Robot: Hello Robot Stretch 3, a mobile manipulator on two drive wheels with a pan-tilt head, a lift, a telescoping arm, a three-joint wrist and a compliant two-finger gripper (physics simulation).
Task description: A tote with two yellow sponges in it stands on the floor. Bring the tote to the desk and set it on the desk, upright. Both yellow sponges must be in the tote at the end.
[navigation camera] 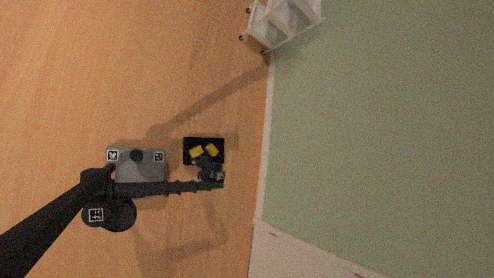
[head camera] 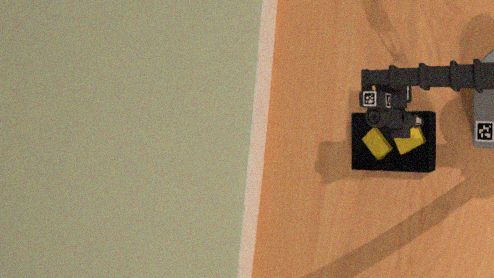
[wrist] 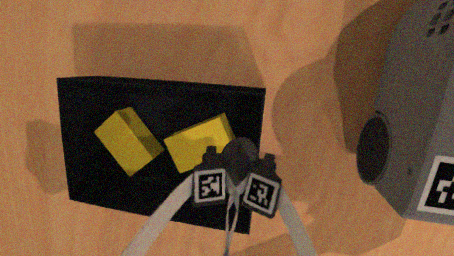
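Observation:
A black tote [head camera: 422, 159] is part of the scene, and the wrist view shows the tote [wrist: 94, 176] too. The gripper [wrist: 241, 155] can be seen as well.

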